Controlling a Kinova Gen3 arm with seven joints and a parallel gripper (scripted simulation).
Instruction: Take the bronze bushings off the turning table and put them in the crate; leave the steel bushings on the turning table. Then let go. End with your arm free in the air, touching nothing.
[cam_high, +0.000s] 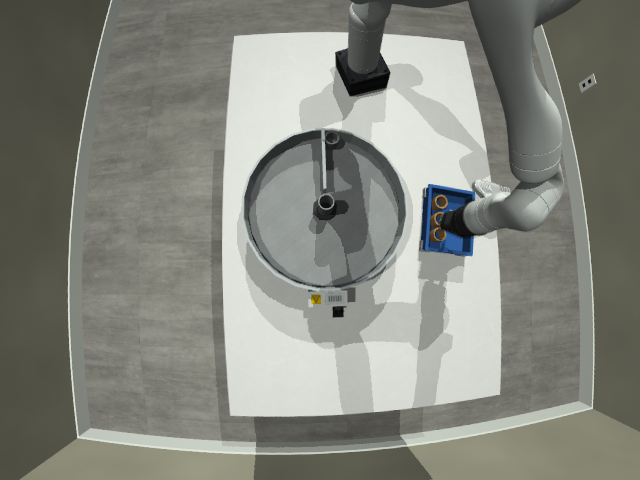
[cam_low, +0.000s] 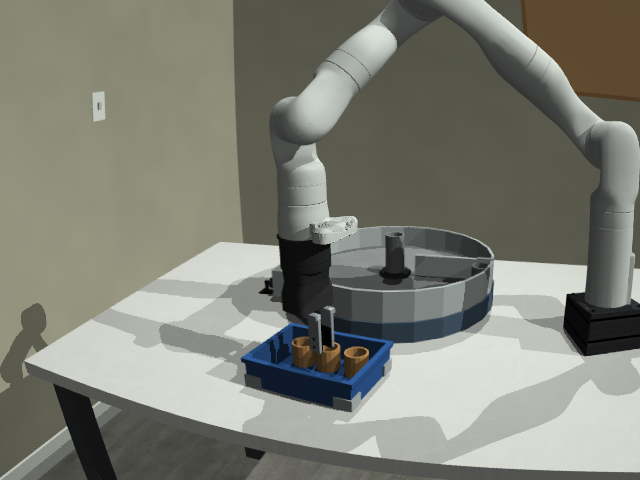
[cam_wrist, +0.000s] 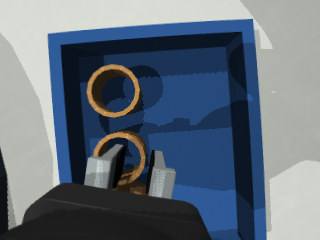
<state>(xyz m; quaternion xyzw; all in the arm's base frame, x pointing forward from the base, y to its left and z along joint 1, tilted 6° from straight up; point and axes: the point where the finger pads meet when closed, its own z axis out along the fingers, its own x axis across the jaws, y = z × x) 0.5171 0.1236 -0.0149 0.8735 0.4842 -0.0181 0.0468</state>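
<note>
My gripper is now 20 mm to the right of the blue crate and 40 mm above it. Also, from my hand: round turning table 90 mm behind, 330 mm to the right, 10 mm below.
</note>
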